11 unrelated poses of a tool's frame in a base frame.
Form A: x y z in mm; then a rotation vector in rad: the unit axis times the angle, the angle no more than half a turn.
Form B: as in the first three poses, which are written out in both.
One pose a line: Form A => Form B
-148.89 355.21 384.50 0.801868 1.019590 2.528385 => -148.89 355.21 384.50 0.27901 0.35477 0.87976 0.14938
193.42 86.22 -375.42 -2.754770 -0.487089 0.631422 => 193.42 86.22 -375.42 -0.95158 -0.16826 0.21811 0.13643
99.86 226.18 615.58 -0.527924 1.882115 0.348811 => 99.86 226.18 615.58 -0.22269 0.79390 0.14713 0.54633
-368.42 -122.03 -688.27 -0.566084 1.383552 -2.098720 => -368.42 -122.03 -688.27 -0.21099 0.51567 -0.78223 0.27871
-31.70 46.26 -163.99 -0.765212 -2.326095 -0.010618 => -31.70 46.26 -163.99 -0.29393 -0.89348 -0.00408 0.33953
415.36 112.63 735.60 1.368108 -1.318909 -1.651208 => 415.36 112.63 735.60 0.51720 -0.49860 -0.62422 0.30701
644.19 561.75 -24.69 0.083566 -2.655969 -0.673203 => 644.19 561.75 -24.69 0.02988 -0.94955 -0.24068 0.19885
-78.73 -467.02 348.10 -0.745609 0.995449 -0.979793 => -78.73 -467.02 348.10 -0.33507 0.44734 -0.44031 0.70267
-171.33 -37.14 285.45 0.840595 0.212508 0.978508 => -171.33 -37.14 285.45 0.39100 0.09885 0.45515 0.79385
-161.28 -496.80 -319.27 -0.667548 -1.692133 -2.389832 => -161.28 -496.80 -319.27 -0.22174 -0.56207 -0.79382 0.06906
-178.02 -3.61 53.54 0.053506 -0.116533 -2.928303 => -178.02 -3.61 53.54 0.01815 -0.03954 -0.99352 0.10505
